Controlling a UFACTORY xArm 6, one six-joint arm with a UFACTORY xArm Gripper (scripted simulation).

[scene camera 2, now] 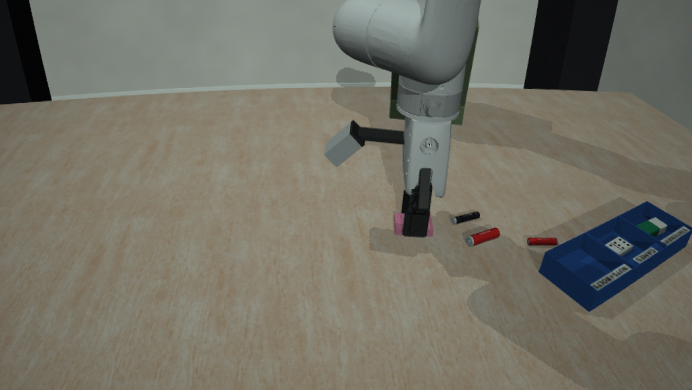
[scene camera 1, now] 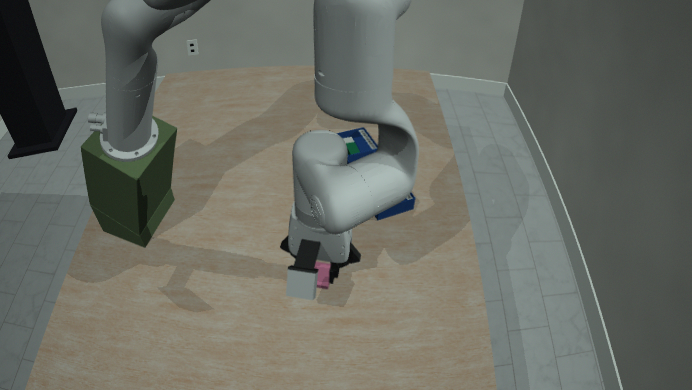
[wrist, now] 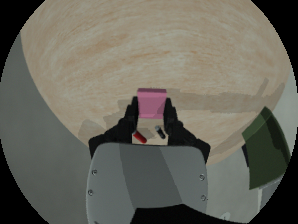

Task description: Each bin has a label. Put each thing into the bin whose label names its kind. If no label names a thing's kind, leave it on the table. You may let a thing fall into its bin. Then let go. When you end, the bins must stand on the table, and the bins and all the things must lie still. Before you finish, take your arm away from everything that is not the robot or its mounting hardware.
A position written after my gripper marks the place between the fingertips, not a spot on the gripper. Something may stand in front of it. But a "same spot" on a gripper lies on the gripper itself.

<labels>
my gripper: scene camera 2; scene camera 1; wrist 151,104
same spot on my gripper: (scene camera 2: 416,219) = (scene camera 1: 337,272)
</labels>
